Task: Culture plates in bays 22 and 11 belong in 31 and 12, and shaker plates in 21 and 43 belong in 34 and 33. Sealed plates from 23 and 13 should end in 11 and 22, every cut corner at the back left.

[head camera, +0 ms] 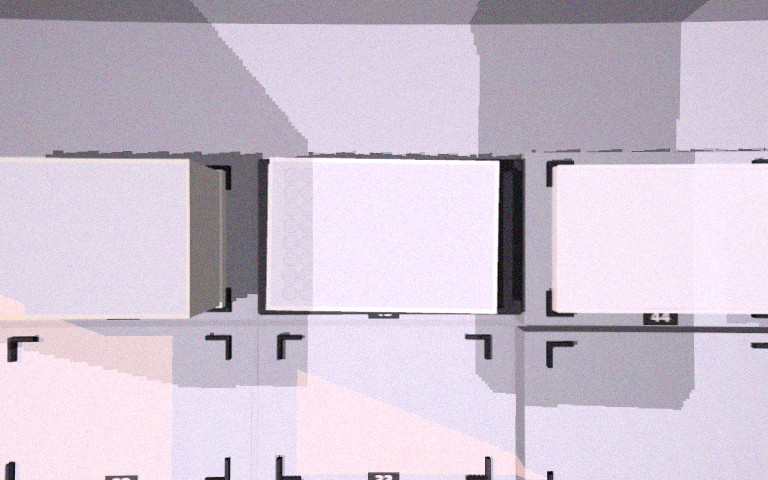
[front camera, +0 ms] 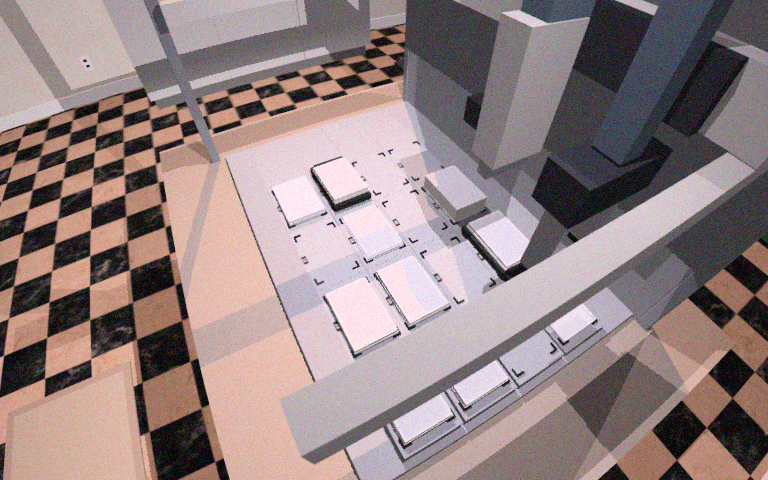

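Seen in the pictures: robot's base, link origin: (front camera: 273,191).
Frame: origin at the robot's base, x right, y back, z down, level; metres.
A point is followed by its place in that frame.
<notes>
In the front view, white culture plates sit in bay 22 (front camera: 370,229) @(x -0.147, y -0.230, z -0.014 m) and bay 11 (front camera: 299,198) @(x -0.046, y -0.068, z -0.014 m). The shaker plates, white-topped with black bases, sit in bay 21 (front camera: 340,176) @(x -0.151, y -0.070, z -0.037 m) and bay 43 (front camera: 495,236) @(x -0.352, y -0.384, z -0.037 m) (head camera: 385,234) @(x -0.366, y -0.393, z -0.037 m). The sealed plates sit in bay 23 (front camera: 412,288) @(x -0.149, y -0.396, z -0.014 m) and bay 13 (front camera: 361,314) @(x -0.042, y -0.398, z -0.014 m). Bays 31, 12, 33 and 34 hold no plate in the front view. My gripper (front camera: 543,243) @(x -0.319, y -0.522, z -0.159 m) hangs at bay 43, below its black body; a grey jaw overlaps the plate's right part. Its jaw gap is hidden. Cut corners are too small to tell.
A tall block (front camera: 455,189) @(x -0.357, y -0.238, z -0.042 m) (head camera: 93,237) @(x -0.365, y -0.242, z -0.042 m) stands in bay 42. Other plates sit in bay 44 (front camera: 573,323) @(x -0.360, y -0.603, z -0.023 m) (head camera: 628,237) @(x -0.365, y -0.532, z -0.022 m), bay 24 (front camera: 481,383) @(x -0.149, y -0.603, z -0.029 m) and bay 14 (front camera: 423,420) @(x -0.041, y -0.605, z -0.029 m). The parked pipetting stage (front camera: 523,90) stands behind. A grey beam (front camera: 509,294) @(x -0.057, y -0.614, z -0.400 m) crosses the front view, hiding some deck.
</notes>
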